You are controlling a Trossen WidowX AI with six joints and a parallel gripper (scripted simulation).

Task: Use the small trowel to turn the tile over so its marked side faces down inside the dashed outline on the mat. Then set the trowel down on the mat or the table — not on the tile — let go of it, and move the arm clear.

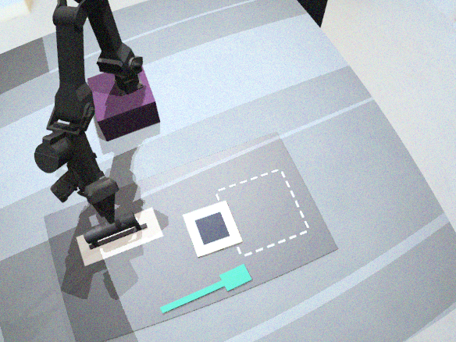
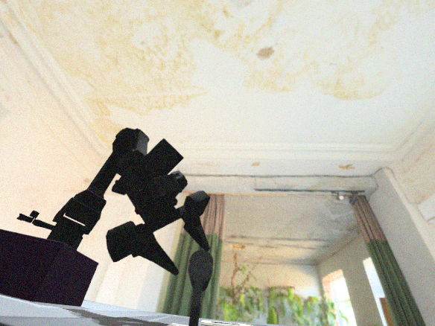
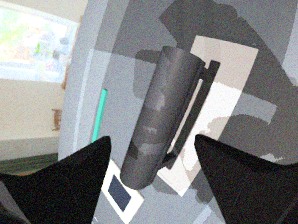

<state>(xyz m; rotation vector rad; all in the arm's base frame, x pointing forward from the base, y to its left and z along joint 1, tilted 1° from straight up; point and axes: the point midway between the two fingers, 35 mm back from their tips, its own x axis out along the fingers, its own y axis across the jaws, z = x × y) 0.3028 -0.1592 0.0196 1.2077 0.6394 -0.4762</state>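
Now: gripper tip 7 cm short of the grey mat, 14 cm to the right of it and 11 cm above it. Round my gripper tip: tile: 8 cm ahead, 21 cm to the left, 8 cm below; teal trowel: 21 cm ahead, 15 cm to the left, 8 cm below.
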